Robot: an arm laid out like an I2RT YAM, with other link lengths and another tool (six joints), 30 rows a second.
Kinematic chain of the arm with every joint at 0, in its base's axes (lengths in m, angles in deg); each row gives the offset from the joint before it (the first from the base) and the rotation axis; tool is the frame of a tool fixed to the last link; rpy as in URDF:
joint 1: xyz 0 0 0.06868 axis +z
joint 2: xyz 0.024 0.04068 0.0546 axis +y
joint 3: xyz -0.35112 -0.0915 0 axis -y
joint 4: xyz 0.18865 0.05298 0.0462 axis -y
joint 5: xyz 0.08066 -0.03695 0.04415 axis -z
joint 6: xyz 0.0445 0 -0.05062 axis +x
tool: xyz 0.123 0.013 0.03 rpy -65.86 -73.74 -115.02
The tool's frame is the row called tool.
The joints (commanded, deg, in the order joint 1, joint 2, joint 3, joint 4, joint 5, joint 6), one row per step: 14.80 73.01 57.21 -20.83 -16.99 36.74; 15.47 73.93 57.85 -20.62 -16.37 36.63; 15.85 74.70 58.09 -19.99 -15.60 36.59; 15.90 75.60 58.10 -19.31 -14.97 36.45; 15.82 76.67 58.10 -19.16 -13.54 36.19; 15.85 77.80 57.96 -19.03 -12.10 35.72; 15.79 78.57 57.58 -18.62 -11.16 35.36; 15.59 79.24 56.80 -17.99 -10.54 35.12; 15.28 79.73 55.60 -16.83 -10.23 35.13; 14.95 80.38 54.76 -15.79 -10.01 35.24; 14.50 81.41 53.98 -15.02 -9.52 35.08
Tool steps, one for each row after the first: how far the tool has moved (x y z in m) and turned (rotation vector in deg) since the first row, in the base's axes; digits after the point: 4 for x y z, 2 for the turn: 0.0047 0.0035 0.0002 -0.45 -0.08 0.24; 0.0096 0.0049 -0.0003 -0.89 -0.32 0.02; 0.0148 0.0049 -0.0029 -1.41 -0.28 -0.35; 0.0206 0.0019 -0.0088 -2.67 0.26 -1.41; 0.0257 -0.0005 -0.0161 -4.16 0.91 -2.21; 0.0292 -0.0025 -0.0219 -5.18 1.32 -2.77; 0.0314 -0.0049 -0.0290 -5.96 1.91 -3.28; 0.0329 -0.0074 -0.0361 -6.29 2.39 -3.81; 0.0353 -0.0096 -0.0420 -6.48 2.86 -4.36; 0.0386 -0.0130 -0.0507 -7.18 3.74 -5.03
